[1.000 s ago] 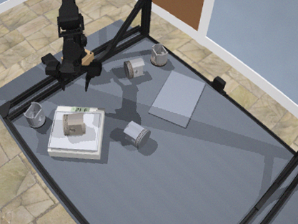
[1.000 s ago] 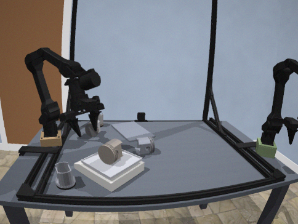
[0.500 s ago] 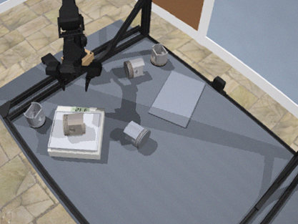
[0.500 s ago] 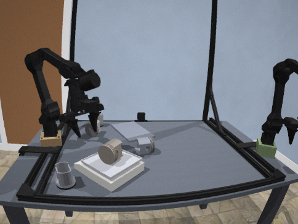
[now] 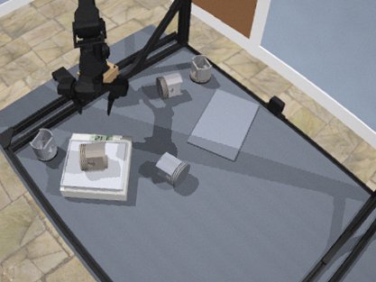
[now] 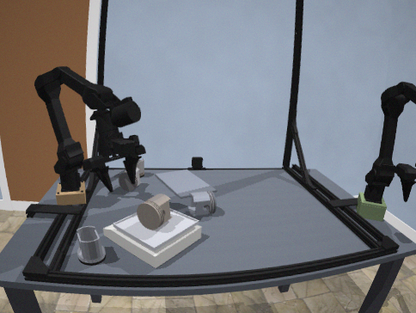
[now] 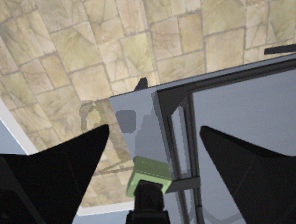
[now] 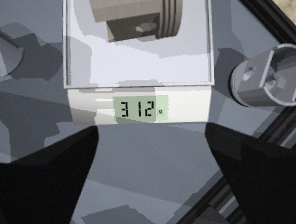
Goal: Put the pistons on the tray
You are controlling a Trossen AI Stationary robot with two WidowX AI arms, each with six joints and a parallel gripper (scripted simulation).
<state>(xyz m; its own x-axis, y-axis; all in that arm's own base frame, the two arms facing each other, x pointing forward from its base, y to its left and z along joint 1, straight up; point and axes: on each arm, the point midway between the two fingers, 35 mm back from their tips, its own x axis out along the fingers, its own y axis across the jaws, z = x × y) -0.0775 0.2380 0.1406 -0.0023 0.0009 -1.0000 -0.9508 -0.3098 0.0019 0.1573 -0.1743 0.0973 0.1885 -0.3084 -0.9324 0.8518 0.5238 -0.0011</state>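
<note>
The tan piston lies 7 cm ahead of my right hand, 11 cm to the left of it and 6 cm below it. The rest, counted from my right hand: flat steel tray 35 cm behind, 16 cm to the left, 15 cm below.
</note>
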